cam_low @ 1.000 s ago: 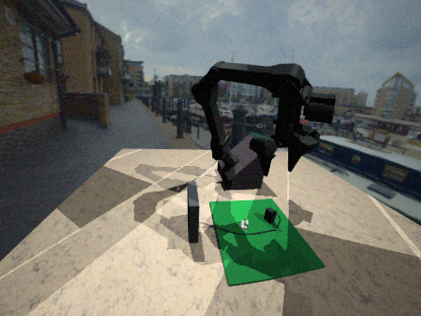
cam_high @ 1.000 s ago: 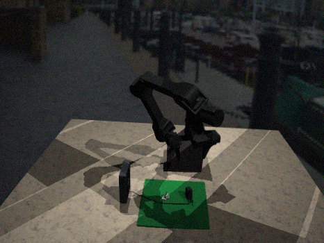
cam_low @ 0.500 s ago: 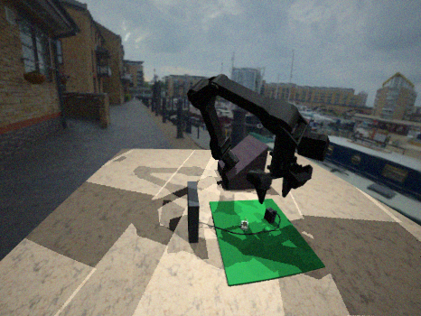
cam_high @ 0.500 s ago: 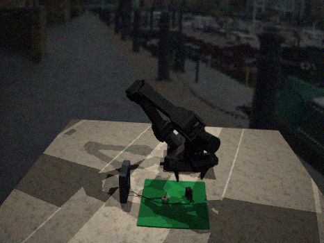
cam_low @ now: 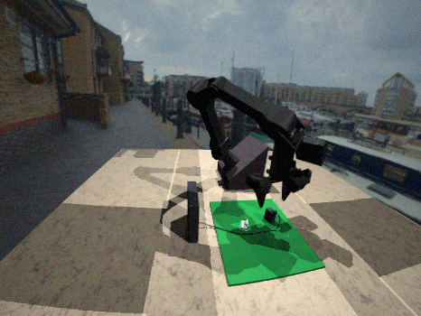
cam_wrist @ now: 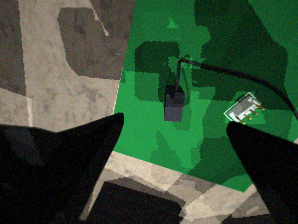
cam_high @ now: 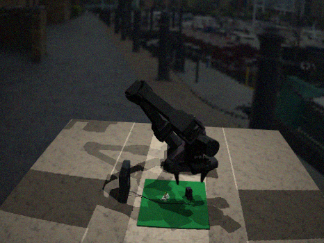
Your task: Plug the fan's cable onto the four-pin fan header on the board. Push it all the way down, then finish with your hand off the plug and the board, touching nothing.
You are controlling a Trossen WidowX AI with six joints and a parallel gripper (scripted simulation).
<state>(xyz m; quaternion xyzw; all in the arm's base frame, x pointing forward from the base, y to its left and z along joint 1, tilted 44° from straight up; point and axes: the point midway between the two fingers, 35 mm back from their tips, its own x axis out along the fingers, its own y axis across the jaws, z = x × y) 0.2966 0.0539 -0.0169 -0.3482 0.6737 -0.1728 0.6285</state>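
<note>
Now: gripper tip 40 mm above the dark plug. From my gripper tip the other things lie so: green board 40 mm ahead, 50 mm to the right, 80 mm below; then pale four-pin header 20 mm ahead, 90 mm to the right, 70 mm below; then black fan 10 mm ahead, 230 mm to the right, 10 mm below.
</note>
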